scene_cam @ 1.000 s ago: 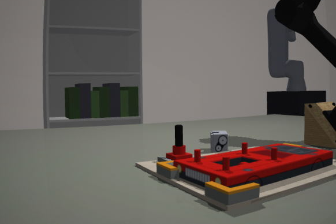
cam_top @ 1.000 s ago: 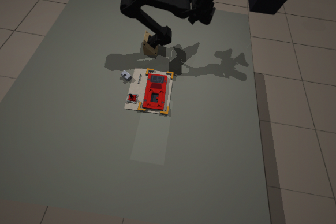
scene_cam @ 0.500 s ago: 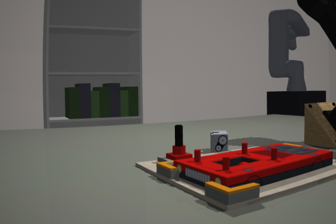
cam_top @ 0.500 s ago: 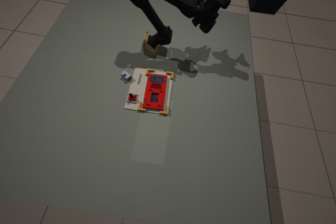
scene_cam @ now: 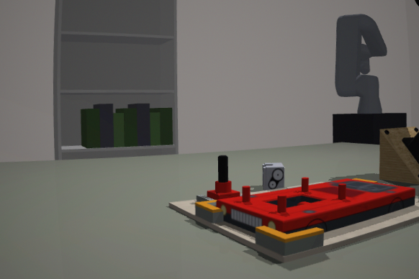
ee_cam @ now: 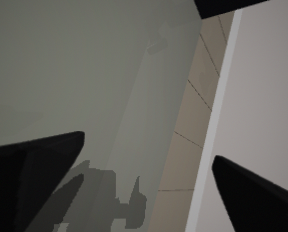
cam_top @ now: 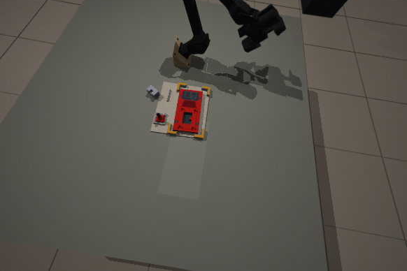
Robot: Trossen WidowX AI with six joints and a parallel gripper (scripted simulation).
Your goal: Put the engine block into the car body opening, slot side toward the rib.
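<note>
My gripper tip is 32 cm short of the grey engine block, 51 cm to the left of it and 10 cm above it.
</note>
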